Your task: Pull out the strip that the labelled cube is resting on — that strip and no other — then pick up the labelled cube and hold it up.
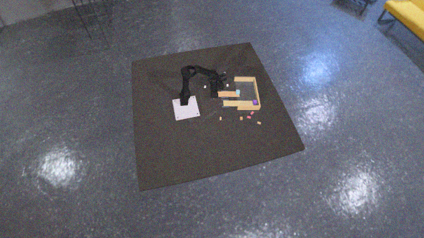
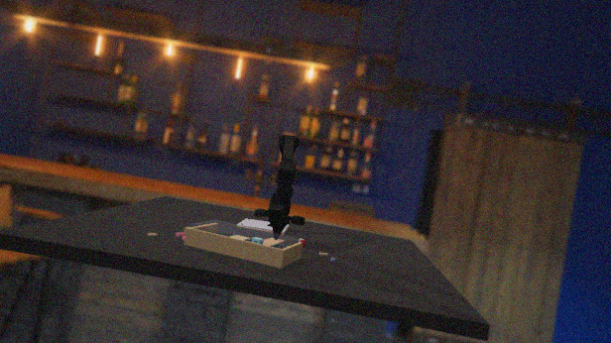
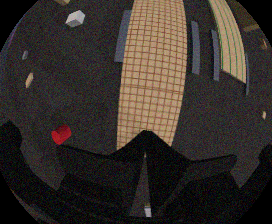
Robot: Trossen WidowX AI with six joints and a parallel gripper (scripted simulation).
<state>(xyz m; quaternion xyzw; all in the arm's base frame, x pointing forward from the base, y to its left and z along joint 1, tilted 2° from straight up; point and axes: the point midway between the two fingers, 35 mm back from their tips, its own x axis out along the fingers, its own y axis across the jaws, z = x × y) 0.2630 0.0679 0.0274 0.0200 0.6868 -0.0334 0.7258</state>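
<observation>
The red piece is 1 cm behind my gripper tip, 10 cm to the left of it and 1 cm above it.
</observation>
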